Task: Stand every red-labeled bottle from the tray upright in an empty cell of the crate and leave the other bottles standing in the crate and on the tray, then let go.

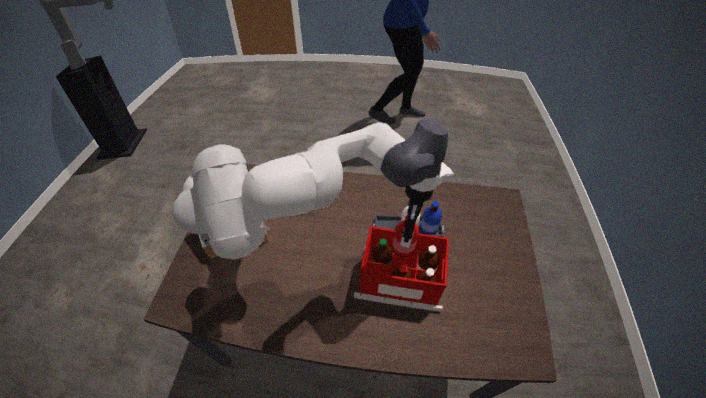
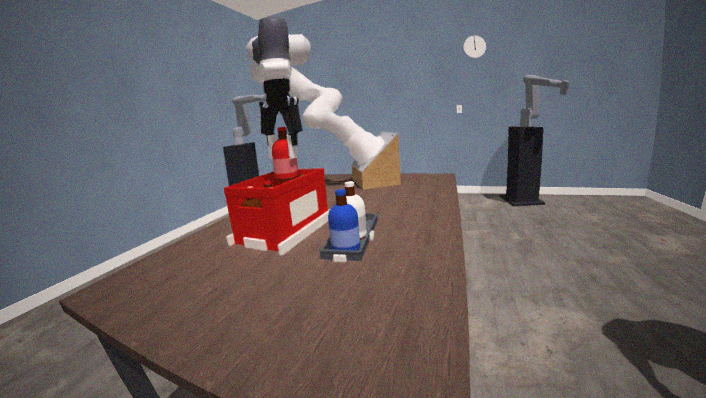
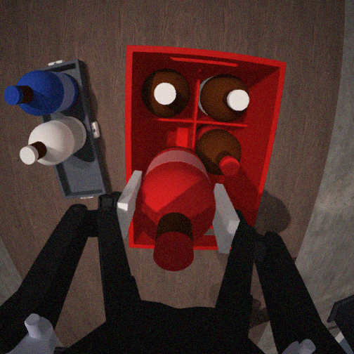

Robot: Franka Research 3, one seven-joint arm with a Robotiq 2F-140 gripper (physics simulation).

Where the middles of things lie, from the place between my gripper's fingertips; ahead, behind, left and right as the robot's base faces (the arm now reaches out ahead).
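Red-capped bottle [image 3: 220, 151]: my gripper 7 cm to the left of it, 2 cm past it, 15 cm above it. From my hand: blue bottle [image 2: 343, 219], 15 cm ahead, 19 cm to the left, 15 cm below; white bottle [image 3: 51, 142], 7 cm ahead, 20 cm to the left, 15 cm below.
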